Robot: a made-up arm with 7 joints.
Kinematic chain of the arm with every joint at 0, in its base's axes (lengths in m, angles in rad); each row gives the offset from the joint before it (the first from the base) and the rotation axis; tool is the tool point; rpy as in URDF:
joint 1: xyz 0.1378 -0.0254 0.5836 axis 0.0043 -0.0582 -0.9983
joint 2: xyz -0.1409 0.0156 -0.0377 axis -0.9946 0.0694 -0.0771
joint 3: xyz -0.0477 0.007 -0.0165 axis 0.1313 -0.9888 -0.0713
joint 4: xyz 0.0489 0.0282 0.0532 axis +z
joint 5: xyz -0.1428 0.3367 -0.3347 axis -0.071 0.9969 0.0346
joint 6: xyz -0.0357 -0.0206 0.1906 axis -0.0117 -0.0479 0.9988
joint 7: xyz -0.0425 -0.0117 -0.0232 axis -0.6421 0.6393 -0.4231
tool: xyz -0.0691 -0.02 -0.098 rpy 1.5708 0 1.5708
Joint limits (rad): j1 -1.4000..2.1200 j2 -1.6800..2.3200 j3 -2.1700..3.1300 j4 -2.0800..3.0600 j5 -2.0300..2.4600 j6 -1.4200..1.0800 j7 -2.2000..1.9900
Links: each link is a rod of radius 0.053 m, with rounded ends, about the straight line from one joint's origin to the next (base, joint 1, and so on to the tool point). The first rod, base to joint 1, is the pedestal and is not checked.
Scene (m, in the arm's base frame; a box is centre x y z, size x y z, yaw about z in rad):
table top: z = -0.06
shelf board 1: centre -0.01 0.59 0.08 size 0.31 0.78 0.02 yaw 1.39
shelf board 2: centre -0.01 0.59 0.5 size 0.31 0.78 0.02 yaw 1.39
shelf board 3: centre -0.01 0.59 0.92 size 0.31 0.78 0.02 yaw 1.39
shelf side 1: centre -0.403 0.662 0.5 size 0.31 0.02 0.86 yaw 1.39
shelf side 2: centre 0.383 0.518 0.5 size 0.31 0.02 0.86 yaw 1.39
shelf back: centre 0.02 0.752 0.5 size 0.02 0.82 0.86 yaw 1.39
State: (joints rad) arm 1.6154 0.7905 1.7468 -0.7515 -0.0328 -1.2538 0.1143
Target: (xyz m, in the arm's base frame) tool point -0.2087 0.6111 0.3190
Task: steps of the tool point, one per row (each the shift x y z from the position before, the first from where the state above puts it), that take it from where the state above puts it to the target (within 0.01 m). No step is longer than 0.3 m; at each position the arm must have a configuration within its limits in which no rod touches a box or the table.
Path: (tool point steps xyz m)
1: 0.0084 0.0487 0.2545
2: -0.1076 0.0671 0.2258
3: -0.1979 0.0791 0.1459
4: -0.2421 0.0806 0.0324
5: -0.2299 0.0697 -0.0883
6: -0.1651 0.0461 -0.1886
7: -0.0633 0.0136 -0.2453
8: 0.0507 -0.0230 -0.2460
9: -0.0005 0.0804 0.0034
10: 0.0080 0.0724 0.0035
11: 0.0166 0.0628 -0.0002
12: 0.0247 0.0517 -0.0067

